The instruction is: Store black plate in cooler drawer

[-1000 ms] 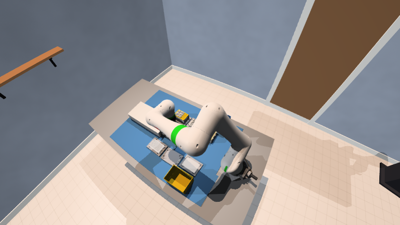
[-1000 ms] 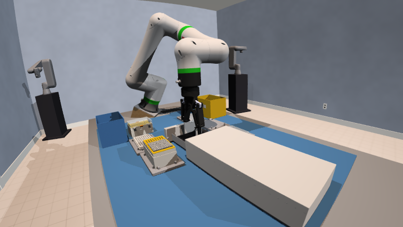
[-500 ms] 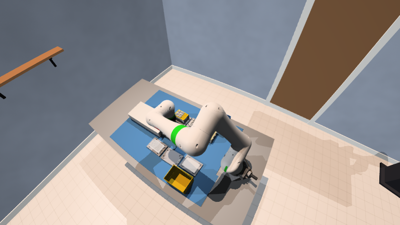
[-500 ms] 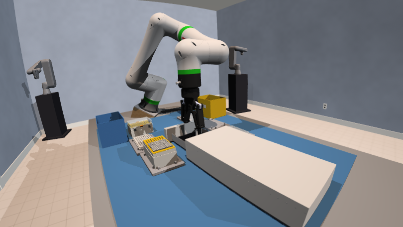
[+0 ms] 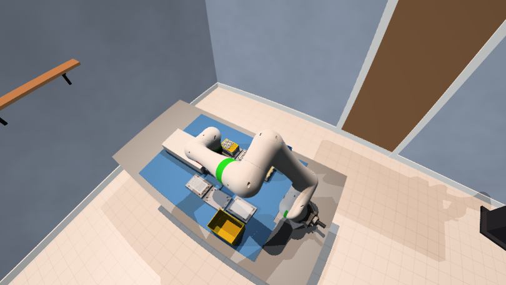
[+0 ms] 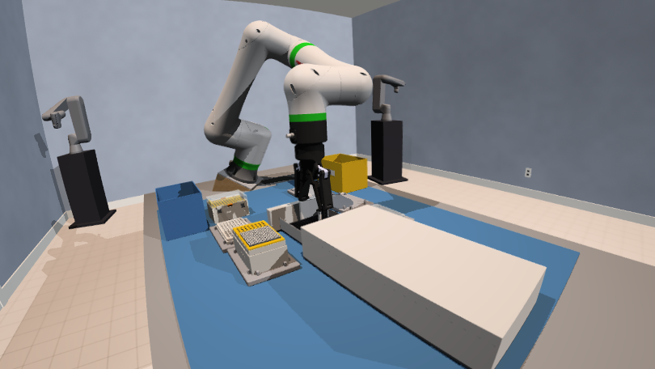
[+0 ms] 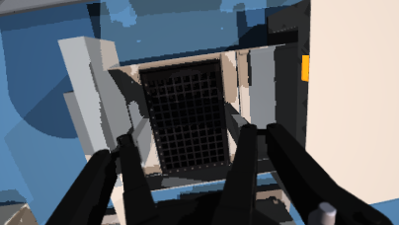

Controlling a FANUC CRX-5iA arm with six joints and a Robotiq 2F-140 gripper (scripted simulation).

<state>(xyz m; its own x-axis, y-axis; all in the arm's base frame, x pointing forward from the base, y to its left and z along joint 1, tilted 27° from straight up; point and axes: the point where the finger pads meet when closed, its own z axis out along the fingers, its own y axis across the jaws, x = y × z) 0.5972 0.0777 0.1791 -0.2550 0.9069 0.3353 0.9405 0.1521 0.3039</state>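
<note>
My gripper is now 20 mm above the black plate. The rest, counted from my hand: nest N3 (170 mm to the left, 160 mm behind, 40 mm below); then drawer (30 mm ahead, 20 mm below, 10 mm to the left); then yellow-topped tip box (170 mm to the right, 90 mm ahead, 10 mm above).
</note>
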